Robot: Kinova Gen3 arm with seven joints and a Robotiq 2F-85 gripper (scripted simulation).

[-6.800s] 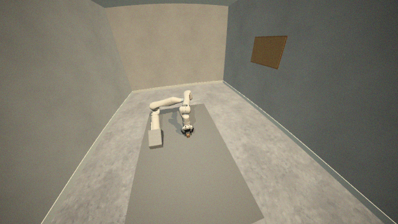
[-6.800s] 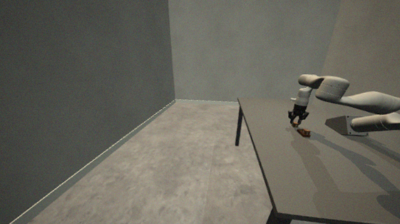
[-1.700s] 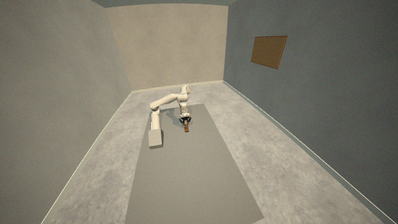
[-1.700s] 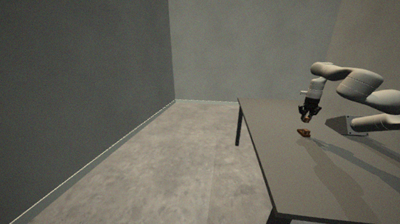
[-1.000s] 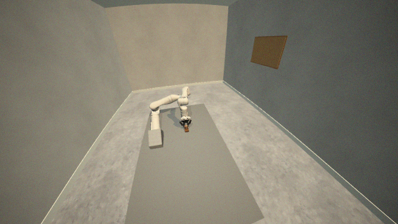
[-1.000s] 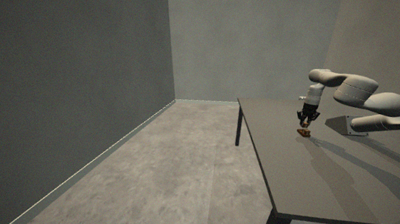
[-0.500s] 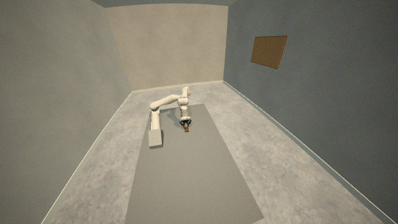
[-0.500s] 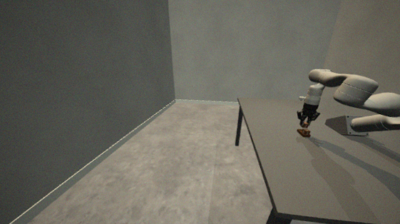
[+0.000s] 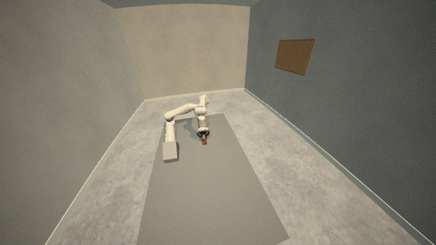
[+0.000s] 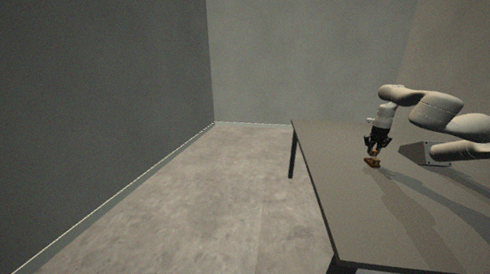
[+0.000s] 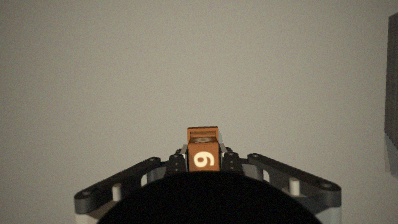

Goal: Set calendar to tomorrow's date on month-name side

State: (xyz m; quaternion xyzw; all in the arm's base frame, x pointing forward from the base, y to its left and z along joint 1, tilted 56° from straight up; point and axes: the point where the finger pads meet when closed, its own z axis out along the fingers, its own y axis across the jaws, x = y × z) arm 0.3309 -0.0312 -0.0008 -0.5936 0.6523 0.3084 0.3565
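My hand is 2 cm to the right of the orange tray and 6 cm above it. The rest, counted from my hand: digit cube: 1 cm below.
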